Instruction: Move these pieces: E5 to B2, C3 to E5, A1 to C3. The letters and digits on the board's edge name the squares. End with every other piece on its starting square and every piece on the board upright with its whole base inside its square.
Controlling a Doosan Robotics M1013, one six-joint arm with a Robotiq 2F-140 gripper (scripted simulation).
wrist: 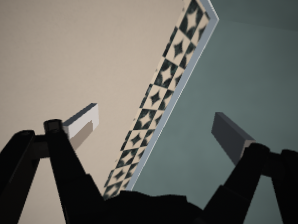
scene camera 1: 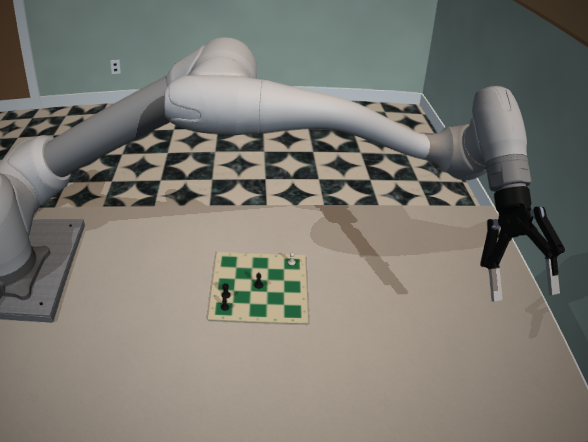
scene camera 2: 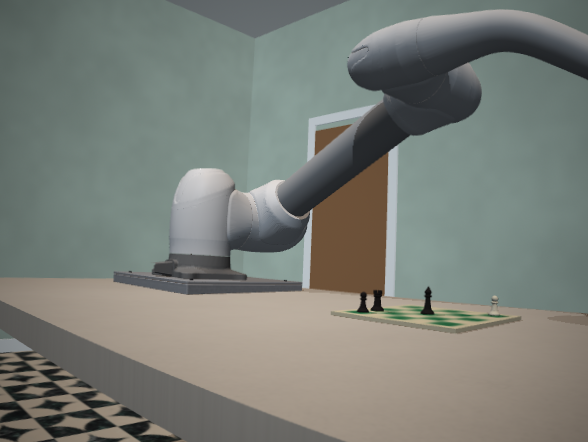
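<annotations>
In scene camera 2 the gripper is out of frame, while scene camera 1 and the wrist view both show it. On the gripper, (scene camera 1: 555,247) and (wrist: 281,180) are the same spot.
</annotations>
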